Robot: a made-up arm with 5 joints.
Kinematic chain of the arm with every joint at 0, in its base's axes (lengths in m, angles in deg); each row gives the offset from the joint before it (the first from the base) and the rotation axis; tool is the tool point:
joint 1: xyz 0 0 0.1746 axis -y
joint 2: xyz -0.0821 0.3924 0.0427 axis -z
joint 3: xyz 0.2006 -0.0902 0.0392 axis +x
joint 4: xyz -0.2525 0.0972 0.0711 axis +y
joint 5: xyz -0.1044 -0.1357 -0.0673 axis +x
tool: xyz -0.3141 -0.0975 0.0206
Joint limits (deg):
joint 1: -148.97..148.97
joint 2: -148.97..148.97
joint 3: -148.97..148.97
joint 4: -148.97..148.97
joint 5: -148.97..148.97
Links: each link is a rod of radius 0.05 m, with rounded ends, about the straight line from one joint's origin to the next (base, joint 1, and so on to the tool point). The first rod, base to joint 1, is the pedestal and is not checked.
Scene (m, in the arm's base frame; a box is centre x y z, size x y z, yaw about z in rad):
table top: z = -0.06
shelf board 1: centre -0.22 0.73 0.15 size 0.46 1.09 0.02 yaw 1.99
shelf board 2: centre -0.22 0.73 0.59 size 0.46 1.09 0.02 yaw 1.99
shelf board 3: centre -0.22 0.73 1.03 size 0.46 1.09 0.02 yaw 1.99
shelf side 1: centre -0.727 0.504 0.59 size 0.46 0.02 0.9 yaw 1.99
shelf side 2: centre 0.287 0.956 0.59 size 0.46 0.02 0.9 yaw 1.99
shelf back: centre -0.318 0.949 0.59 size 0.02 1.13 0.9 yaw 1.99
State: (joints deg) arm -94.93 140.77 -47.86 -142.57 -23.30
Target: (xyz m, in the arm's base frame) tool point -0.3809 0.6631 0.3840
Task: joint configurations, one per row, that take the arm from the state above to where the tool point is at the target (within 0.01 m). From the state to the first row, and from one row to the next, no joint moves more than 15 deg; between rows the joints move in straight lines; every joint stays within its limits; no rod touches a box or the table.
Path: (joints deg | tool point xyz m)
1: -94.51 137.43 -33.48 -137.77 -27.79 | 0.0100 0.4377 0.6526
2: -94.10 134.09 -19.09 -132.96 -32.27 | -0.0742 0.4149 0.6194
3: -93.68 130.75 -4.71 -128.16 -36.76 | -0.1468 0.3811 0.5614
4: -93.27 127.41 9.68 -123.35 -41.24 | -0.1987 0.3436 0.4809
5: -92.85 124.07 24.06 -118.55 -45.73 | -0.2235 0.3099 0.3840
6: -81.77 126.19 10.34 -116.06 -40.24 | -0.2757 0.3725 0.3984
7: -70.70 128.31 -3.38 -113.56 -34.74 | -0.3188 0.4392 0.4017
8: -59.62 130.44 -17.10 -111.07 -29.25 | -0.3504 0.5059 0.3977
9: -48.55 132.56 -30.82 -108.58 -23.76 | -0.3697 0.5682 0.3908
10: -37.47 134.68 -44.54 -106.09 -18.27 | -0.3788 0.6219 0.3853
11: -26.39 136.80 -58.26 -103.60 -12.78 | -0.3809 0.6631 0.3840

